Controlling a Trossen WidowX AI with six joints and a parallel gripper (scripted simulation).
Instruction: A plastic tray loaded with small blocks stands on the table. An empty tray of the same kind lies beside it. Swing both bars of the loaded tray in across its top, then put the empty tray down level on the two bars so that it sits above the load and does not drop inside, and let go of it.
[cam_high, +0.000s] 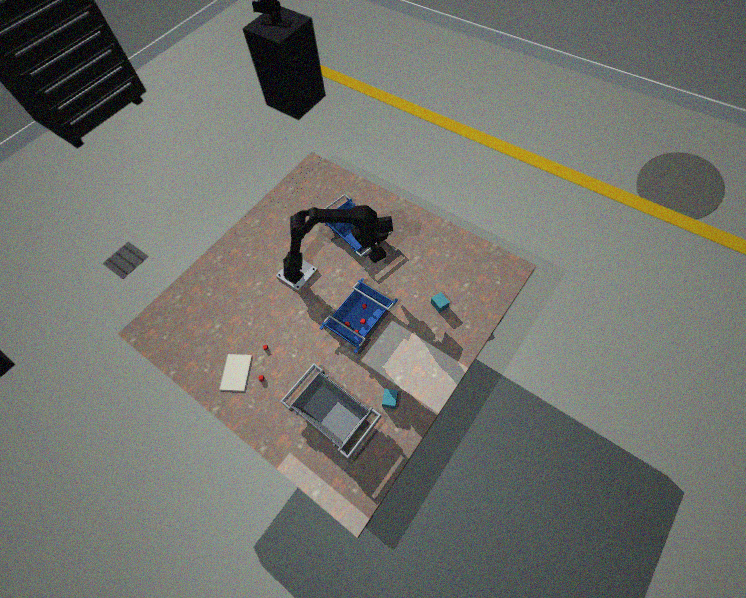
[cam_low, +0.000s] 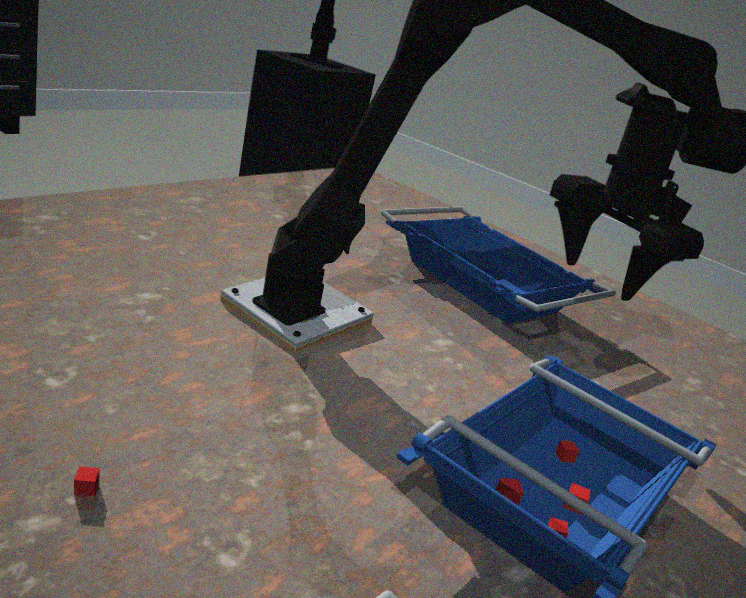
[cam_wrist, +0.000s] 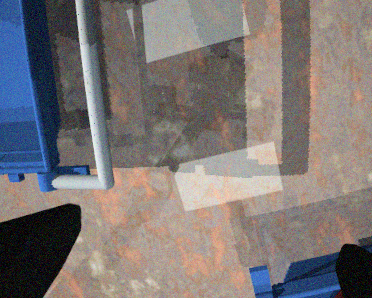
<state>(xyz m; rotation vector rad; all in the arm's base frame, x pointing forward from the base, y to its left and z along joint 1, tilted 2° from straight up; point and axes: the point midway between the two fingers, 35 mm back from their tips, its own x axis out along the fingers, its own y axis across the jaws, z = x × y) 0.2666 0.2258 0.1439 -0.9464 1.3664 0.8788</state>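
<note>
The blue tray is 200 mm behind my gripper tip, 130 mm to the left of it and 80 mm below it. Also, from my gripper tip: white slab: 700 mm to the right, 170 mm behind, 130 mm below.
</note>
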